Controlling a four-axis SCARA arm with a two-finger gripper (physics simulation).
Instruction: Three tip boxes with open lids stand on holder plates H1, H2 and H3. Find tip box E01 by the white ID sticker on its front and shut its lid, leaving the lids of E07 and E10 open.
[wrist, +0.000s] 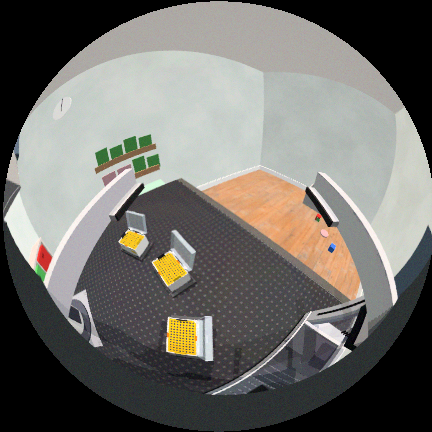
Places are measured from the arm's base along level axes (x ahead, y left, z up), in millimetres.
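Pixels of known places: gripper, fingertip midpoint: (223, 172); arm's base at its link origin: (78, 321).
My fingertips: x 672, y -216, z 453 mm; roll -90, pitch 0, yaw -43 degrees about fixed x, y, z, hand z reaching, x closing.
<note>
For each thing: its middle in the pictures, then the offset to it from my fingertips. Level surfaces: height alone.
- dark dotted table top at its surface level: dz -440 mm
- far-left box at the middle of its body: (130, 237) dx -148, dy +445, dz -376 mm
- middle box at the middle of its body: (167, 266) dx -58, dy +215, dz -376 mm
- nearest box at the middle of its body: (180, 336) dx -155, dy -13, dz -376 mm
Three tip boxes with yellow tip racks stand on the dark dotted table top (240, 280). The far-left box (134, 241) has its pale lid (136, 222) standing open behind it. The middle box (171, 268) has its lid (183, 249) open toward the upper right. The nearest box (182, 337) has its lid (208, 338) open on its right side. No ID sticker or holder label can be read, so which box is E01, E07 or E10 cannot be told. My gripper (223, 172) is open and empty, its fingers wide apart, touching no box.
A clear-walled machine (280, 367) stands at the lower right. A white and grey device (85, 320) is at the lower left. Beyond the table edge lies a wooden floor (265, 200) with a blue block (332, 248). Wall shelves (125, 159) hold green boxes.
</note>
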